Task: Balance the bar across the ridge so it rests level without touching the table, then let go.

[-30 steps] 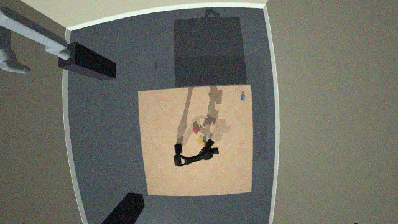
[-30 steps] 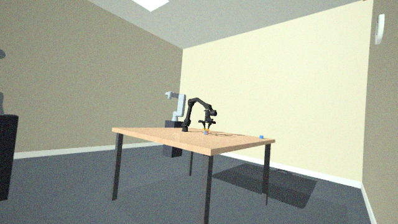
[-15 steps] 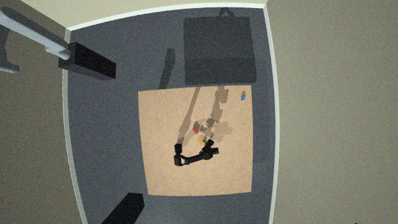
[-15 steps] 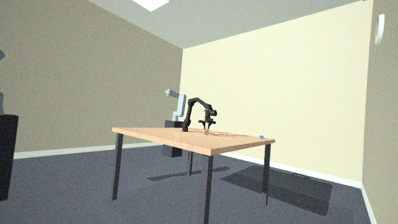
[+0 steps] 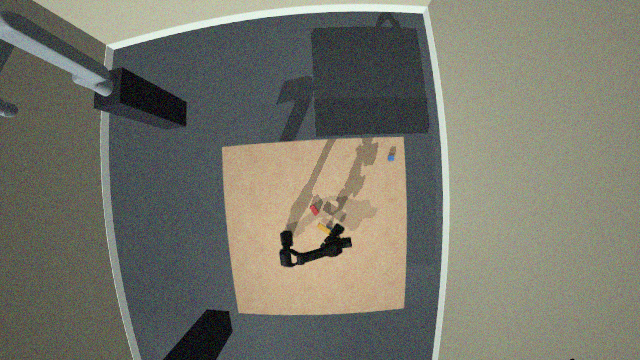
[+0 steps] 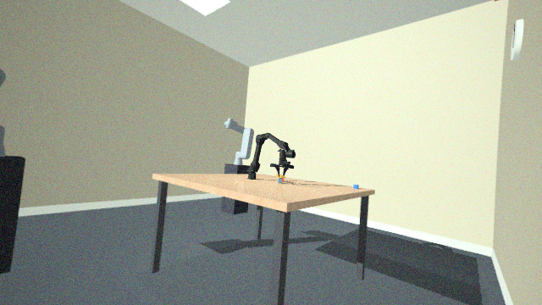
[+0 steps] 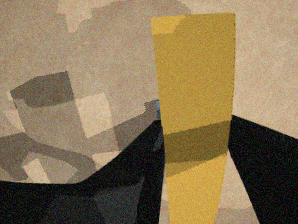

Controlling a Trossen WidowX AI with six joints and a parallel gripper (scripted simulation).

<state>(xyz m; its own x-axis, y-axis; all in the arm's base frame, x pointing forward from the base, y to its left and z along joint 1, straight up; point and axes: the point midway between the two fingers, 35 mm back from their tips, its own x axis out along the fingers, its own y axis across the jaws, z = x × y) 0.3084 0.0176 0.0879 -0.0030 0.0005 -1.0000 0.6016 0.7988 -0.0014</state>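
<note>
Right now the yellow bar is 2 cm behind my gripper tip and 2 cm to the left of it. From my gripper tip the other things lie so: small blue cube: 43 cm ahead, 48 cm to the left, 4 cm below; then red block: 11 cm behind, 16 cm to the left, 4 cm below.
</note>
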